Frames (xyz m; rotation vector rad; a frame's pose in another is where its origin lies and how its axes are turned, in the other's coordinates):
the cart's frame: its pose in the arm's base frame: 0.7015 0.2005 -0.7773 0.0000 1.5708 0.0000
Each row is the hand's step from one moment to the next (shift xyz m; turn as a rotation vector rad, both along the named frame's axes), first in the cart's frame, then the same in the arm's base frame.
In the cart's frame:
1: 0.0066 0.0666 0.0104 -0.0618 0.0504 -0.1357
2: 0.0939 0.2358 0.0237 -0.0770 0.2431 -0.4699
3: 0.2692 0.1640 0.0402 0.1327 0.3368 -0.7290
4: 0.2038 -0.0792 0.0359 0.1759 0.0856 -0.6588
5: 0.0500 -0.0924 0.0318 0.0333 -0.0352 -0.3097
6: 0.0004 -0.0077 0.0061 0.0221 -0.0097 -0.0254
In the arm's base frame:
1: 0.0104 0.0666 -0.0066 -0.1357 0.0504 0.0618
2: 0.0237 0.2358 -0.0939 -0.4699 0.2431 0.0770
3: 0.0402 0.1640 -0.2692 -0.7290 0.3368 -0.1327
4: 0.0359 -0.0792 -0.2038 -0.6588 0.0856 -0.1759
5: 0.0318 -0.0924 -0.0500 -0.3097 -0.0352 -0.0333
6: 0.0061 -0.0077 -0.0004 -0.0254 -0.0097 -0.0221

